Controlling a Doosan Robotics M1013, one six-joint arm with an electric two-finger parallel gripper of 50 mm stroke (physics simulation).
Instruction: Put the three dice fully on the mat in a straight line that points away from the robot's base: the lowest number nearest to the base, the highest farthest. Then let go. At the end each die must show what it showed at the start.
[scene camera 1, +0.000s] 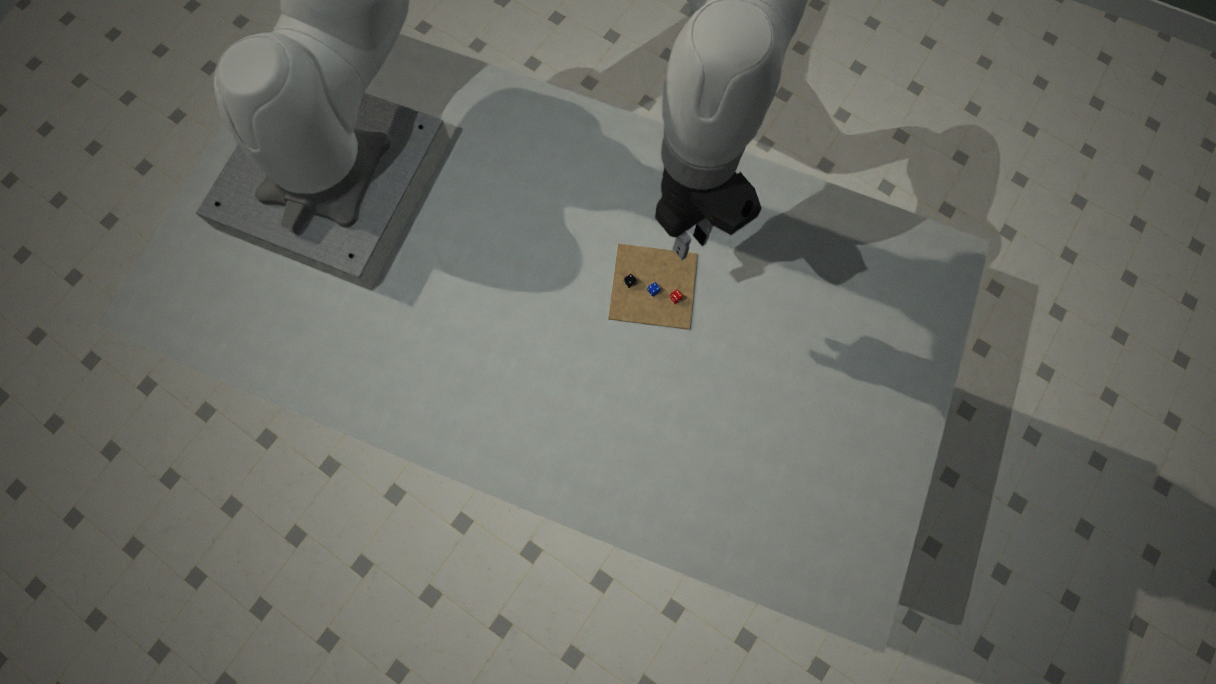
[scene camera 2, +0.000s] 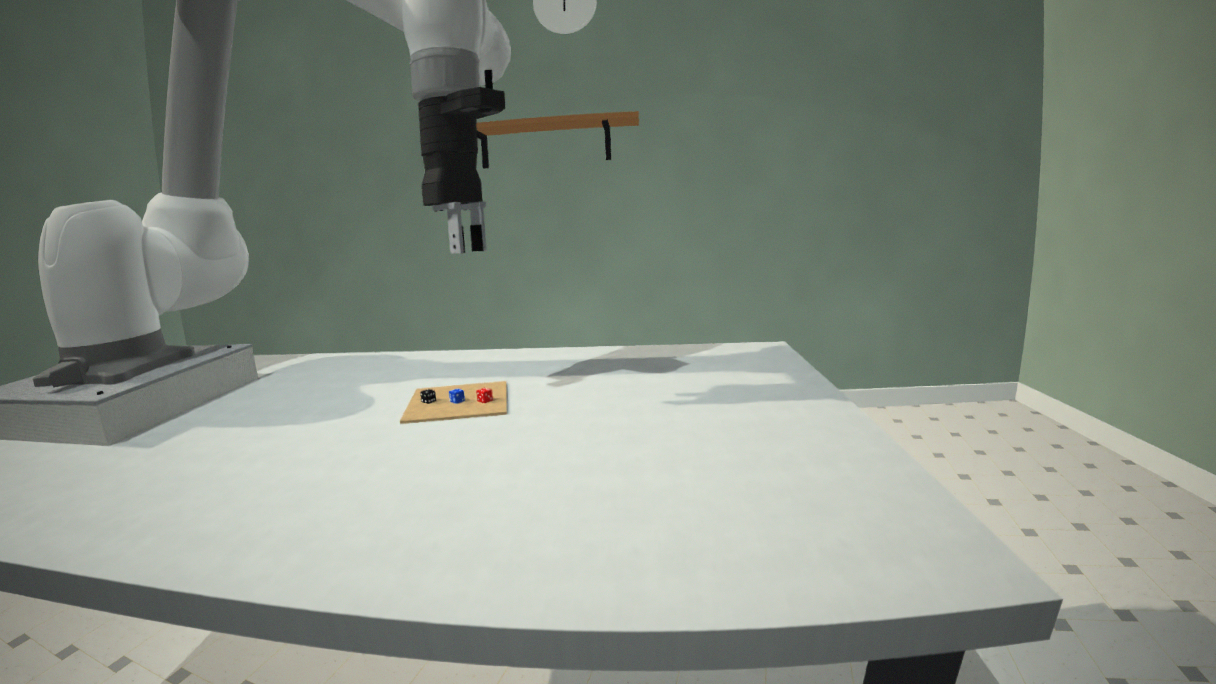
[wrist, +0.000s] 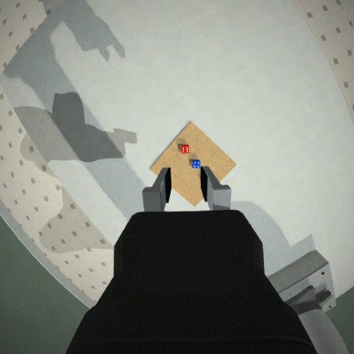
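Note:
A tan square mat lies on the table. On it three dice stand apart in a nearly straight row leading away from the base: a black die nearest the base, a blue die in the middle and a red die farthest. In the wrist view red shows six pips on top and blue four; the black die is hidden there. My gripper is open and empty, high above the table.
The robot's base plate stands on the table at the left in the scene views. A wooden shelf is on the wall behind the arm. Arm shadows fall across the table.

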